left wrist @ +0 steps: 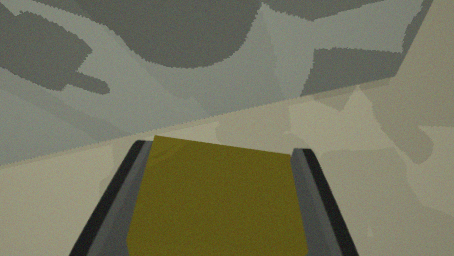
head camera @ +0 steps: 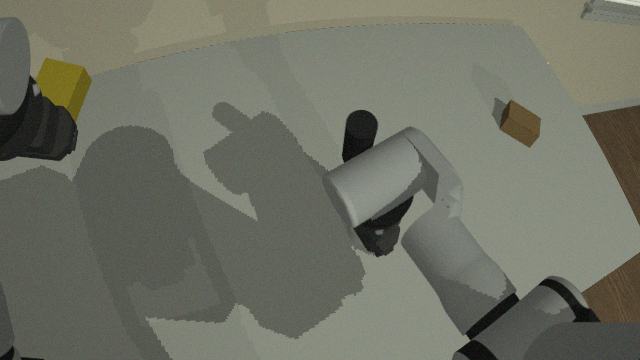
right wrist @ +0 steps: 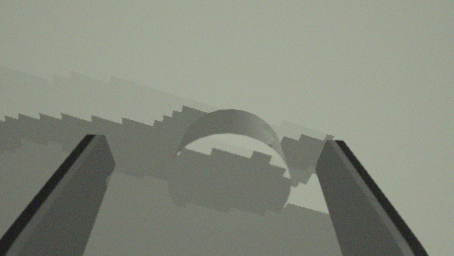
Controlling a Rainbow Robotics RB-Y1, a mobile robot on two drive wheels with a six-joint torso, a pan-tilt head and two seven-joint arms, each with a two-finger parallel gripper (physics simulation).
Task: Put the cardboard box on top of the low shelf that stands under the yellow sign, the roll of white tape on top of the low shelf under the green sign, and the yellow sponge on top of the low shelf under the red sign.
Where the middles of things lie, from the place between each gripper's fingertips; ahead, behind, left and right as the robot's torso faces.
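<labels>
The yellow sponge [head camera: 65, 84] is 160 mm ahead of my right hand, 410 mm to the left of it and 300 mm above it. As for the brown cardboard box [head camera: 516, 121], my right hand is 80 mm short of it, 450 mm to the left of it and 20 mm below it.
The brown cardboard box is 890 mm to the right of my left hand, 240 mm below it and 50 mm behind it. The yellow sponge is 30 mm above my left hand, 30 mm ahead of it and 20 mm to the right of it.
</labels>
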